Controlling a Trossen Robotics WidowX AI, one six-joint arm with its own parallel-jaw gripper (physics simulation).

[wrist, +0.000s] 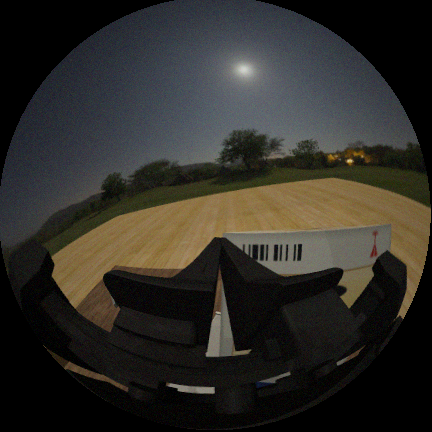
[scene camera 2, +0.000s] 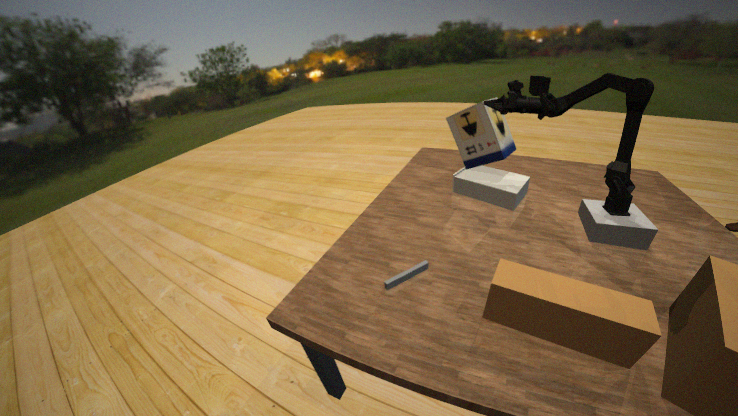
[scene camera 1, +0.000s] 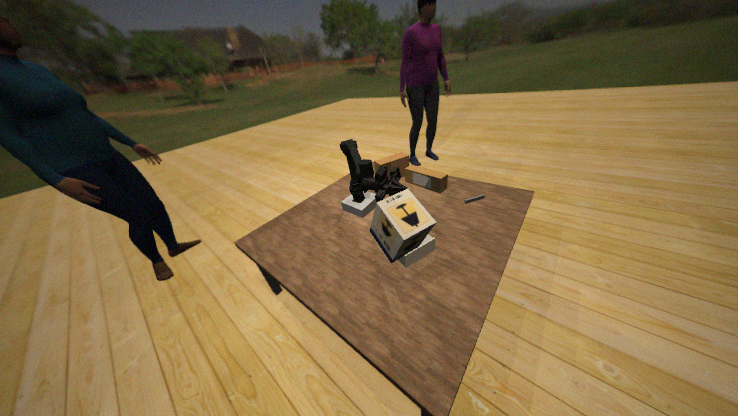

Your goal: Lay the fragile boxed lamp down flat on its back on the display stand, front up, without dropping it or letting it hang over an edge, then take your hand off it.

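Seen in the pictures: gripper, fingertip midpoint: (wrist: 218,242) (scene camera 2: 483,102) (scene camera 1: 407,188); arm's base, origin of the base link: (scene camera 2: 615,211) (scene camera 1: 358,199).
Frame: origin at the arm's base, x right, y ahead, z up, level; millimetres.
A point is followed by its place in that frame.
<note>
The boxed lamp (scene camera 1: 403,224) @[z 229, x 400, y 484 mm] (scene camera 2: 480,135) @[z 155, x 246, y 443 mm] (wrist: 325,250) @[z 272, x 310, y 400 mm] is a white box with lamp pictures and a blue band at its bottom. It is tilted away from the arm, with its low bottom edge at the far end of the display stand (scene camera 1: 419,251) @[z -14, x 278, y 499 mm] (scene camera 2: 485,188) @[z -10, x 127, y 422 mm] and its arm-side bottom edge raised. Whether that low edge touches the stand is hard to tell. The stand is a low, light grey block. My gripper (scene camera 2: 492,104) @[z 279, x 241, y 438 mm] (wrist: 218,242) @[z 279, x 241, y 438 mm] is shut and empty, its tips at the box's upper arm-side edge, seemingly touching it. In scene camera 1 the box hides the fingertips.
The brown table (scene camera 1: 330,268) @[z -66, x 492, y 136 mm] (scene camera 2: 361,304) @[z -66, x -405, y 731 mm] also bears the arm's white base block (scene camera 1: 356,206) @[z -6, x 68, y 24 mm] (scene camera 2: 617,233) @[z -22, x -95, y 34 mm], a thin grey bar (scene camera 1: 474,198) @[z -49, x -294, y 641 mm] (scene camera 2: 406,274) @[z -46, x -307, y 642 mm], a long cardboard box (scene camera 1: 439,183) @[z 8, x -323, y 422 mm] (scene camera 2: 568,320) @[z 12, x -445, y 307 mm] and a second cardboard box (scene camera 1: 392,162) @[z 82, x -414, y 52 mm] (scene camera 2: 689,351) @[z 12, x -495, y 106 mm]. Two people stand off the table.
</note>
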